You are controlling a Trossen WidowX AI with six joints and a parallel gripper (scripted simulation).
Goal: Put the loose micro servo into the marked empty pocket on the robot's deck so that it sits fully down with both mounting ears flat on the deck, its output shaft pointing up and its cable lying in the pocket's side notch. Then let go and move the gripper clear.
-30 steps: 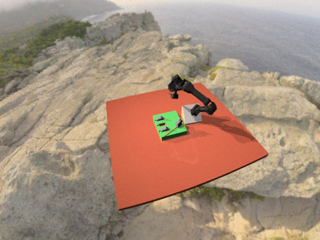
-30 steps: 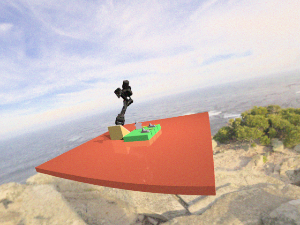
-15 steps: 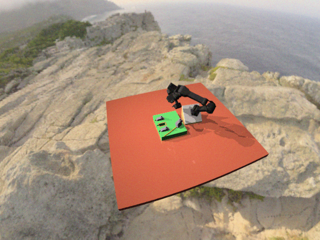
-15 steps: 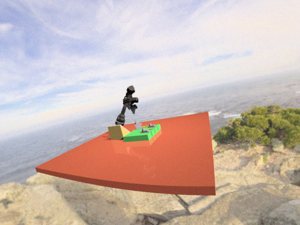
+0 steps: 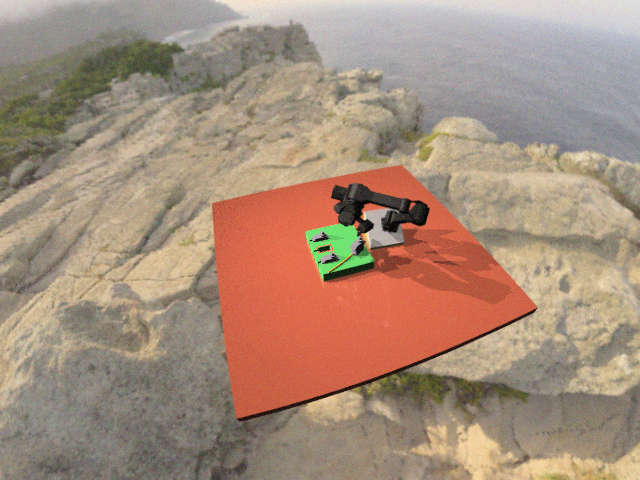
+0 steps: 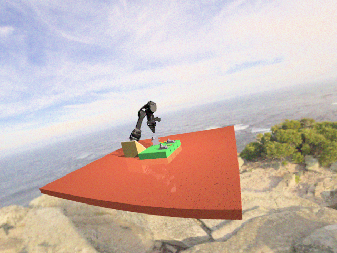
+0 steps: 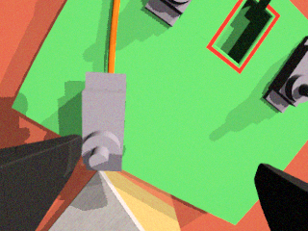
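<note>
Now: the green deck 14 cm below my gripper tip, 4 cm to the right of it and 1 cm ahead of it.
</note>
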